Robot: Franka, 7 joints.
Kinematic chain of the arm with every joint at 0, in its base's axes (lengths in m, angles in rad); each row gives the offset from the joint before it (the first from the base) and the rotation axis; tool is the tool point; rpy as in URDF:
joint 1: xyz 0 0 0.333 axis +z
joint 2: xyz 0 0 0 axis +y
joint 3: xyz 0 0 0.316 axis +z
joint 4: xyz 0.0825 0 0 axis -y
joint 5: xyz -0.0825 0 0.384 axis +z
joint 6: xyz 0 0 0 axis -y
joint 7: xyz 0.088 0 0 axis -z
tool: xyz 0 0 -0.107 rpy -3.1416 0 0
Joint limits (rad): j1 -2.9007..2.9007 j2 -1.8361..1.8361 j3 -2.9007..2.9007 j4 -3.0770..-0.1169 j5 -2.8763..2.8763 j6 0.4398..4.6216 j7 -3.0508..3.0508
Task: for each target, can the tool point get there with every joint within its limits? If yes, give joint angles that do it. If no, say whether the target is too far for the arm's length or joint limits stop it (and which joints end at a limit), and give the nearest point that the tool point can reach.
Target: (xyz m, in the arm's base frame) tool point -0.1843 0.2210 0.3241
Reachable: yes | joints 0.5381 0.2151 1.3888 -2.5731 -2.4073 4.0264 0.2792
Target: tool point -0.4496 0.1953 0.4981
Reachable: yes | joints 1.9786 0.2563 0.5857 -1.7611 -2.1915 4.1820 1.2001
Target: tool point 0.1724 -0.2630 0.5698
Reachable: yes | joints -0.1892 -1.0177 -0.7806 -2.4858 -2.4436 3.2266 1.8297
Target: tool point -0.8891 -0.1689 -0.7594
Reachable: no: too far | nearest point -0.5673 -0.1132 -0.2710 | short by 0.588 m
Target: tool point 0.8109 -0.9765 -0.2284
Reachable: no: too far | nearest point 0.5012 -0.6036 -0.0140 | short by 0.530 m
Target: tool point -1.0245 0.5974 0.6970
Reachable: no: too far | nearest point -0.7085 0.4131 0.5847 | short by 0.383 m
